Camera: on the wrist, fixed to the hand. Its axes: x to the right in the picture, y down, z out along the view.
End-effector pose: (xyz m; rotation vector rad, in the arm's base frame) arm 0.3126 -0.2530 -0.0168 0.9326 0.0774 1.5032
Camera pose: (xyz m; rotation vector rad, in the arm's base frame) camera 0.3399 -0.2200 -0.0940 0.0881 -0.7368 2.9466
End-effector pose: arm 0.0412 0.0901 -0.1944 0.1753 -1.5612 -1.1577
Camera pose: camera 0.0526 0.0287 -0.2567 -0.8369 -0.5786 -0.1304
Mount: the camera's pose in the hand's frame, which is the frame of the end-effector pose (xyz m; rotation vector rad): -0.0060 -0.0717 -0.0511 -0.4381 0.4971 1.5286
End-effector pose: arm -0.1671 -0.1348 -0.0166 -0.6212 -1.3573 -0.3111
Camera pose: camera -0.1664 -0.2228 -0.0100 -1.6188 -0.0800 0.4847
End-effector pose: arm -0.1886 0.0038 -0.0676 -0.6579 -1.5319 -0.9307
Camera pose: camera -0.2197 -0.0765 -0.0867 -1.4394 -0.0974 -0.1416
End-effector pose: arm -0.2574 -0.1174 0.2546 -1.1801 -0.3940 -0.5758
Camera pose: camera -0.3063 -0.1832 0.2874 -1.3299 1.0746 0.4365
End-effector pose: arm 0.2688 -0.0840 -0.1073 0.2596 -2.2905 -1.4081
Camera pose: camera 0.2927 -0.1560 -0.1524 -0.9579 -1.0566 -0.7464
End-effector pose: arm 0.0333 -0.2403 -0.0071 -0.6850 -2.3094 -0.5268
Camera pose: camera 0.0189 -0.3254 0.0114 -1.9223 -0.7340 -0.3387
